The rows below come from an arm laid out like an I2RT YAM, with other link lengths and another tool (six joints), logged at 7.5 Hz.
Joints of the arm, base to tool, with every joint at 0 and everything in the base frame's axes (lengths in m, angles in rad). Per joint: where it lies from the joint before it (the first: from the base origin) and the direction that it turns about. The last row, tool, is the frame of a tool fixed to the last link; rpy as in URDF.
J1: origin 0 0 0.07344 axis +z
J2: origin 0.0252 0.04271 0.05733 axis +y
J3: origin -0.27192 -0.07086 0 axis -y
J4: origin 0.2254 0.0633 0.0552 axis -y
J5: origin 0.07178 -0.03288 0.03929 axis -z
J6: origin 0.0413 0 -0.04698 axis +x
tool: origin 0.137 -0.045 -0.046 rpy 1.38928 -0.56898 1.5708
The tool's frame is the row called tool.
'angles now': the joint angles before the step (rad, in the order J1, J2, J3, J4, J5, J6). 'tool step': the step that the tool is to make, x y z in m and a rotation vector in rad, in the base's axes. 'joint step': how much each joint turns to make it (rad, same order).
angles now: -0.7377, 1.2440, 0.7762, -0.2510, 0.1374, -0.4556
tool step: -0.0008, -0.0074, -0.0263, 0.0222, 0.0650, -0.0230
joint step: -0.0001, 0.0983, -0.0199, 0.0558, 0.0354, -0.0044
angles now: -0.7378, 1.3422, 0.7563, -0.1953, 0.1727, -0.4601
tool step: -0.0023, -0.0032, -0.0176, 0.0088, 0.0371, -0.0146
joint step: -0.0001, 0.0572, -0.0247, 0.0490, 0.0233, -0.0025
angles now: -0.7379, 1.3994, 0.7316, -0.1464, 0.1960, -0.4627
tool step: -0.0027, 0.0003, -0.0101, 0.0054, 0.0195, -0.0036
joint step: -0.0001, 0.0229, -0.0225, 0.0281, 0.0090, -0.0037
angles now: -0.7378, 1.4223, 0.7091, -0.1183, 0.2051, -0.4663
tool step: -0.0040, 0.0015, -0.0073, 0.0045, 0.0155, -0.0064
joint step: -0.0002, 0.0107, -0.0208, 0.0170, 0.0095, -0.0001
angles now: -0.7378, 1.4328, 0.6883, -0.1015, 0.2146, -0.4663
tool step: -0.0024, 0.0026, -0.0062, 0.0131, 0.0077, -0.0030
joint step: -0.0001, 0.0073, -0.0129, 0.0045, -0.0015, 0.0052
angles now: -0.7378, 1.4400, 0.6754, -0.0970, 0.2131, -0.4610
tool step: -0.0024, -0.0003, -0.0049, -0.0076, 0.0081, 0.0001
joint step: -0.0015, 0.0082, -0.0231, 0.0323, 0.0074, -0.0086
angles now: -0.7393, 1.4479, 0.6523, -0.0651, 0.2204, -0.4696
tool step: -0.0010, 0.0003, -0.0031, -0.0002, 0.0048, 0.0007
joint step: -0.0002, 0.0061, -0.0103, 0.0136, 0.0020, -0.0030
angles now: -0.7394, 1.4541, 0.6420, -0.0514, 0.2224, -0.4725
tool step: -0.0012, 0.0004, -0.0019, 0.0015, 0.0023, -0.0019
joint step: -0.0012, 0.0024, -0.0062, 0.0058, 0.0008, 0.0002
